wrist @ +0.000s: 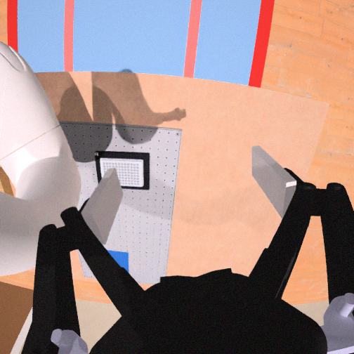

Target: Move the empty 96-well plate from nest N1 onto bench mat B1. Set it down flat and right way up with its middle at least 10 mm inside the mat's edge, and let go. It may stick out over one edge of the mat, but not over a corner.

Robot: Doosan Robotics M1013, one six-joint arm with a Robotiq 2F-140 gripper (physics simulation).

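Note:
The white 96-well plate lies flat in a black-framed nest left of the middle of the wrist view. The left finger covers a small part of its lower left side in the view. My gripper is open wide and empty, high above the table, with its fingers to either side of the view's middle. A blue patch, partly hidden behind the left finger linkage, shows on the pegboard; I cannot tell if it is bench mat B1.
The grey perforated board under the nest lies on the tan table top. A white arm link fills the left side. Beyond the table's far edge is a blue area with red and pink stripes. Arm shadows fall near the nest.

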